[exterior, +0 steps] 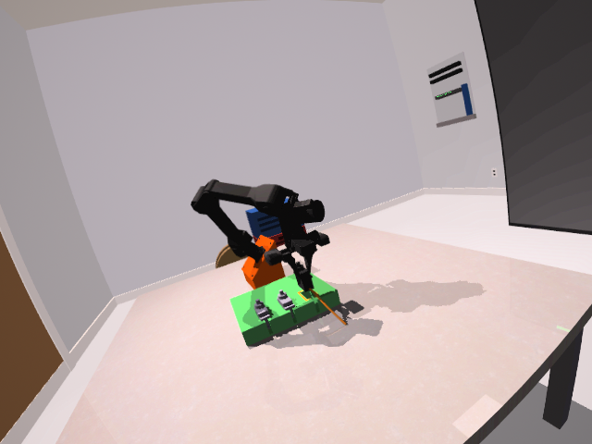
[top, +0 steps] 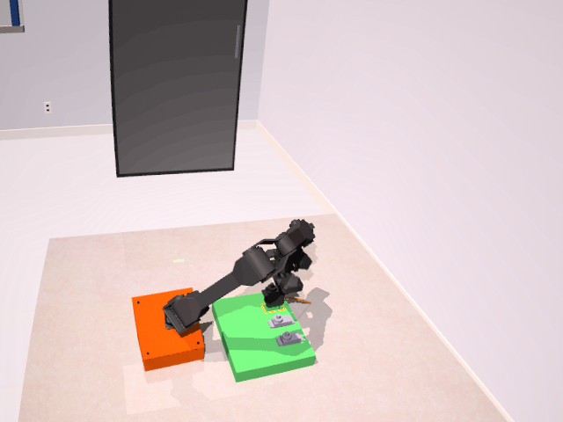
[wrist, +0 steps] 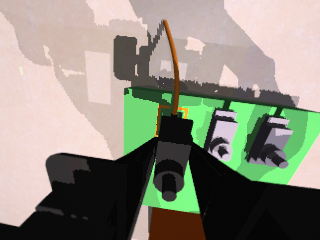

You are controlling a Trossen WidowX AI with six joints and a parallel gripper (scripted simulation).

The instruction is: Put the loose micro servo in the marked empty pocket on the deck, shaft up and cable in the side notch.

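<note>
My gripper tip is now 120 mm past the green deck, 90 mm above it and 80 mm to the left of it.
</note>
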